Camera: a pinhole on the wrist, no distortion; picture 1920 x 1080 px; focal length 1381.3 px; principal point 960.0 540.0 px. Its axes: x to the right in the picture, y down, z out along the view. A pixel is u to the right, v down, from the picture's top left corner.
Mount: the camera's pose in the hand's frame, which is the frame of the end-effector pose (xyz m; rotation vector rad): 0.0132 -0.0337 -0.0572 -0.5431 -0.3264 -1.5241
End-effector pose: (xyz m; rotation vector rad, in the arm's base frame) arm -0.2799 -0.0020 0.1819 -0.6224 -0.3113 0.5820
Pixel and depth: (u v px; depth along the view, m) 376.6 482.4 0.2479
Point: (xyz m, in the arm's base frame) -0.3748 0.1842 0.1445
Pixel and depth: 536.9 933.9 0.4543
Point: -0.3591 0.4322 0.1845
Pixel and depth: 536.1 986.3 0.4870
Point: -0.3525 0.4758 0.1864
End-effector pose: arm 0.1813 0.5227 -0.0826 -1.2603 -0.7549 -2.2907
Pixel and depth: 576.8 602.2 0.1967
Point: 0.2761 0.4795 0.0211
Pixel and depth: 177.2 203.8 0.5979
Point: 0.7336 0.2719 0.1360
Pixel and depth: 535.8 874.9 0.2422
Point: 0.2850 0.4580 0.0875
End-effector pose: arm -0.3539 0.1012 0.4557 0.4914 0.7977 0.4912
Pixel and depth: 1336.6 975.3 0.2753
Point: -0.1257 0.1700 0.5273
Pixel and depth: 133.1 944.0 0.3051
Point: -0.2656 0.3763 0.5994
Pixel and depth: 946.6 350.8 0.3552
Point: -0.1940 0.1751 0.6891
